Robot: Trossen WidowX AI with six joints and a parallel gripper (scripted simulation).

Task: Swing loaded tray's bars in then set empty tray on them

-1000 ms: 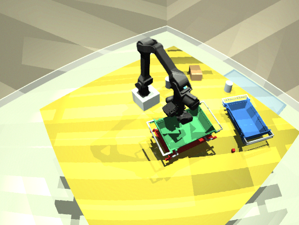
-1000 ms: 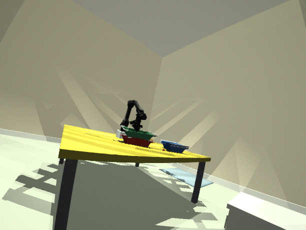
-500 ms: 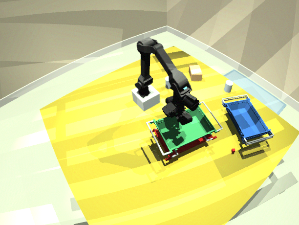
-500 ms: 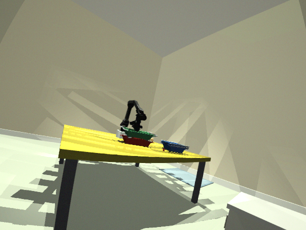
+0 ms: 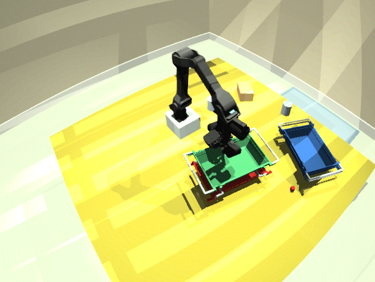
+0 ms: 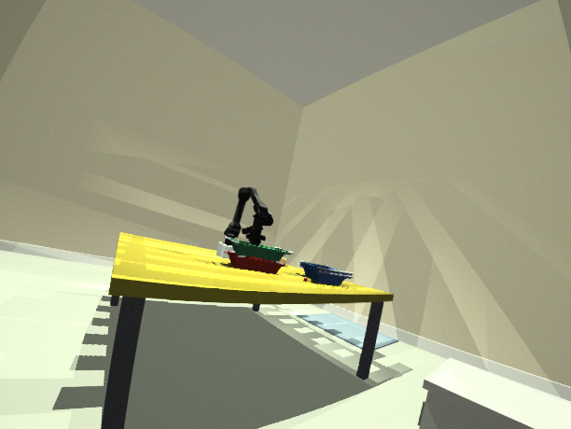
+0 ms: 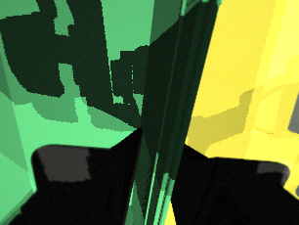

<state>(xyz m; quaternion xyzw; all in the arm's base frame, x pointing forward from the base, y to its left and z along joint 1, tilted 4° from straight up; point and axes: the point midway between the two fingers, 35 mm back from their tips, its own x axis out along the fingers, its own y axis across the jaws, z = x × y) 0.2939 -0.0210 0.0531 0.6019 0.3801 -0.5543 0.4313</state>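
My gripper tip is 7 cm short of the green tray, 3 cm to the left of it and 3 cm below it. From my gripper tip the other things lie so: brown box: 23 cm behind, 48 cm to the left, 5 cm below; then red block: 33 cm ahead, 11 cm to the left, 8 cm below; then cyan cube: 16 cm behind, 26 cm to the left, 6 cm below.
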